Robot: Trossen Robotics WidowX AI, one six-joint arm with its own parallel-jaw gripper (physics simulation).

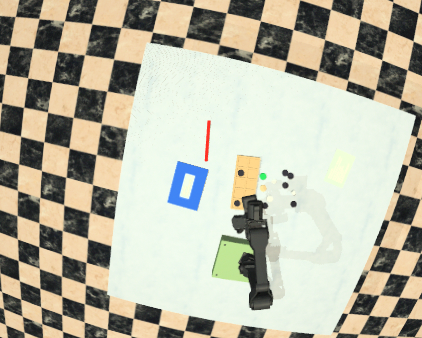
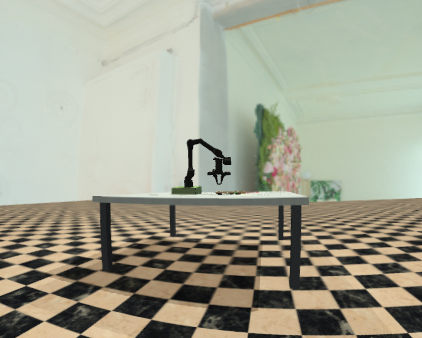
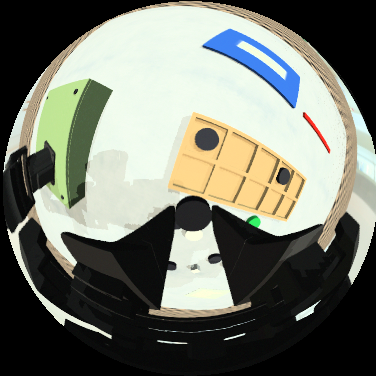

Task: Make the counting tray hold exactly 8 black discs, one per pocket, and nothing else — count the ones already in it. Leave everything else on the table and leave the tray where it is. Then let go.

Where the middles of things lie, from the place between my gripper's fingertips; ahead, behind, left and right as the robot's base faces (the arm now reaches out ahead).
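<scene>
My gripper is 7 cm above the tan counting tray (image 1: pixel 245 185), and I find it 6 cm to the right of the tray and 8 cm short of it.
</scene>
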